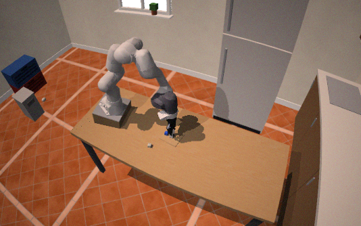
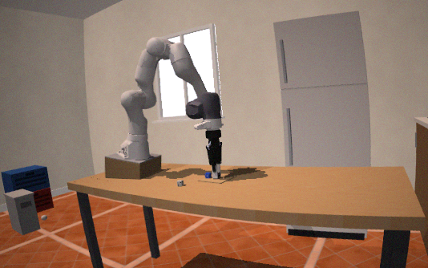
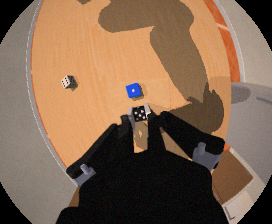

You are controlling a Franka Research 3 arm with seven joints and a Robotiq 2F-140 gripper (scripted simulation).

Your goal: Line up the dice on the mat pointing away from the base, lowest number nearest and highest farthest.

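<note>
The wood-coloured mat is 4 cm below my hand. From my hand the other things lie so: blue die (5 cm behind, 2 cm below, 1 cm to the right).
</note>
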